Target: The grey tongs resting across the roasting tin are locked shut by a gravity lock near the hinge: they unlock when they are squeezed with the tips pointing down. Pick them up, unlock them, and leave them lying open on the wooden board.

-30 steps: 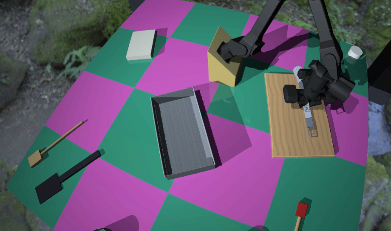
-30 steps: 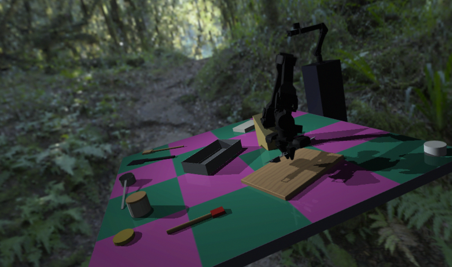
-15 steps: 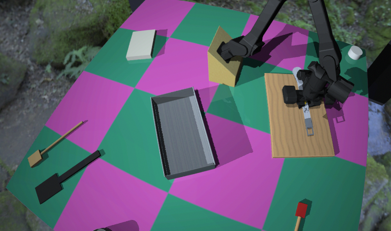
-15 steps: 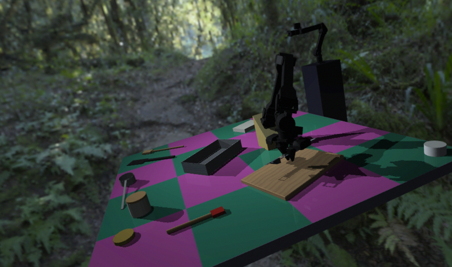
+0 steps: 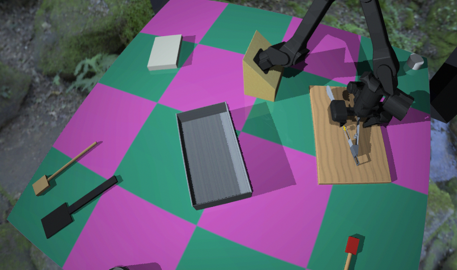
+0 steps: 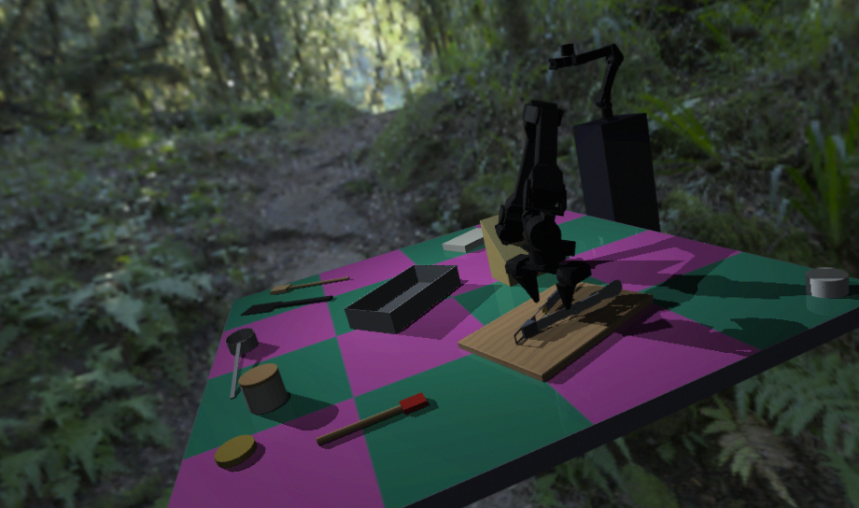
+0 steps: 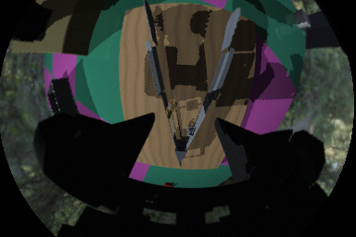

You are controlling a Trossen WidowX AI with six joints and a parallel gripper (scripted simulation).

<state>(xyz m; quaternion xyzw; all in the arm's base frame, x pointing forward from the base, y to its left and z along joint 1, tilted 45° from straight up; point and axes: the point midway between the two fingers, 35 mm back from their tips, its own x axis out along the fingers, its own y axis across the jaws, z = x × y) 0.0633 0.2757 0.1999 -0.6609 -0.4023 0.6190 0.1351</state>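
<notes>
My gripper tip is 40 mm above the wooden board. Round my gripper tip: white cylinder: 460 mm behind, 230 mm to the left, 30 mm below; roasting tin: 250 mm ahead, 370 mm to the right, 20 mm below; red-headed tool: 400 mm ahead, 110 mm to the left, 40 mm below.
</notes>
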